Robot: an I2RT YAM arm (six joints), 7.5 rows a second.
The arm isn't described. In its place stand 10 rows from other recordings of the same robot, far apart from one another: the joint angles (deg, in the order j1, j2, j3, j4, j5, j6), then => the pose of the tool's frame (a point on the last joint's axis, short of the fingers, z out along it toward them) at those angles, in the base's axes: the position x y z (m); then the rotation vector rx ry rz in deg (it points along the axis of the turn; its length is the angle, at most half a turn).
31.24 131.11 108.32 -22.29 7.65 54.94 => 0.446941, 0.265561, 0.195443, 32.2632, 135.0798, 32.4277
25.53 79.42 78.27 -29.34 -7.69 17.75 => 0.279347, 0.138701, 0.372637, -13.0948, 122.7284, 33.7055
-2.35 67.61 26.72 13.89 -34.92 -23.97 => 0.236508, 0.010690, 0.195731, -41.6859, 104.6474, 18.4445
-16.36 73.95 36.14 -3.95 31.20 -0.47 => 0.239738, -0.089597, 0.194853, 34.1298, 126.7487, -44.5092
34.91 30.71 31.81 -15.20 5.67 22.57 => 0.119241, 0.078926, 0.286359, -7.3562, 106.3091, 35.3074
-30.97 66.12 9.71 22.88 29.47 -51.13 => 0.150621, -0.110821, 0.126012, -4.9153, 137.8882, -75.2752
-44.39 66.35 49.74 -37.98 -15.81 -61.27 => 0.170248, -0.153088, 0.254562, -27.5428, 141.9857, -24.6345
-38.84 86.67 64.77 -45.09 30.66 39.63 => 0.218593, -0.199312, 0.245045, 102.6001, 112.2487, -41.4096
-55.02 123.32 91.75 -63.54 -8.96 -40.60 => 0.231250, -0.320833, 0.148225, 22.7187, 174.6779, 15.0926
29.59 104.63 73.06 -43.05 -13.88 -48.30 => 0.305028, 0.183031, 0.187122, -103.8260, 124.2335, 15.8896
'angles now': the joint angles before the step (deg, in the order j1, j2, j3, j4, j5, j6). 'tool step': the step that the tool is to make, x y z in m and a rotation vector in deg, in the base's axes. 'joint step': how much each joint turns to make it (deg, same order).
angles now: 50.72, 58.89, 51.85, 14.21, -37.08, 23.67
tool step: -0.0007, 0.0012, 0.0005, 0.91, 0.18, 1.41
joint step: 0.18, 0.26, -0.27, 1.79, -1.12, 1.10
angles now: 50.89, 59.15, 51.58, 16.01, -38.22, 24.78
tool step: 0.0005, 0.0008, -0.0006, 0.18, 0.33, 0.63
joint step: -0.04, 0.27, -0.13, 0.70, -0.61, 0.60
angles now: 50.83, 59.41, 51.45, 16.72, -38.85, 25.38
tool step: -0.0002, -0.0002, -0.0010, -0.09, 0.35, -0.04
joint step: 0.02, -0.10, -0.23, 0.00, 0.09, 0.26
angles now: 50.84, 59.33, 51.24, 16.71, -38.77, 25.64
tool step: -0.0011, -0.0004, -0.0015, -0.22, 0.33, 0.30
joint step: 0.13, -0.25, -0.35, -0.17, -0.15, 0.18
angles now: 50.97, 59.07, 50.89, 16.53, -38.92, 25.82
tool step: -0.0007, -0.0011, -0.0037, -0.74, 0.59, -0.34
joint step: 0.00, -0.44, -0.65, -0.78, 0.34, -0.07
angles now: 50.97, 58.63, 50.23, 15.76, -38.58, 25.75
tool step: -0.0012, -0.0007, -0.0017, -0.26, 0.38, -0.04
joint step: 0.14, -0.36, -0.41, -0.31, 0.20, 0.14
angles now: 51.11, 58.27, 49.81, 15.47, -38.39, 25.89
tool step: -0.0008, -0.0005, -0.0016, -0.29, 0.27, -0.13
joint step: 0.10, -0.27, -0.33, -0.34, 0.24, 0.00
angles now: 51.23, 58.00, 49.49, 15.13, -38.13, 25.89
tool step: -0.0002, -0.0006, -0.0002, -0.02, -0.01, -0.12
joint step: -0.05, -0.16, -0.10, -0.09, 0.07, -0.04
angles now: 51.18, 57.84, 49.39, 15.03, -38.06, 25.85
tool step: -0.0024, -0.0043, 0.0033, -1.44, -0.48, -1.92
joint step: 0.02, -1.23, 0.99, -4.15, 1.80, -1.83
